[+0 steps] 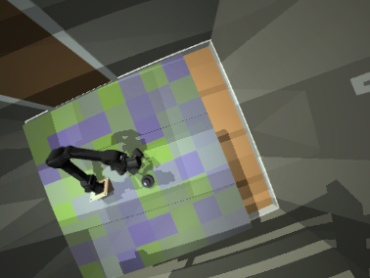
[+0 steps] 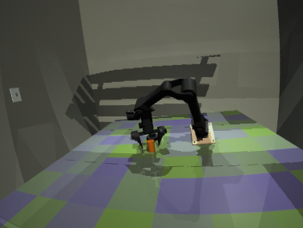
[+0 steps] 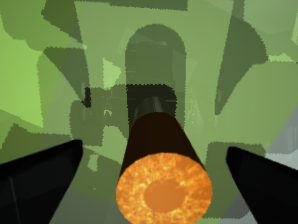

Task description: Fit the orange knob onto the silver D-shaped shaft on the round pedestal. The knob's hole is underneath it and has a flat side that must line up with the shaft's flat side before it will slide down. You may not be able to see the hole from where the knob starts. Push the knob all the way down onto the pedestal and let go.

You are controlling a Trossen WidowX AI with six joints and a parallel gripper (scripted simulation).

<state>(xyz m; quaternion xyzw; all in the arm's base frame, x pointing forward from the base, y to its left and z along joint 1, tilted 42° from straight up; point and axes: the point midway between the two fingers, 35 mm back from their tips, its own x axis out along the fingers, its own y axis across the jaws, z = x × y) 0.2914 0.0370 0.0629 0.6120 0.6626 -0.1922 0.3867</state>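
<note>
Right now my gripper tip is 20 mm below the orange knob. The rest, counted from my gripper tip: round dark pedestal: 10 mm ahead, 170 mm to the right, 10 mm above.
</note>
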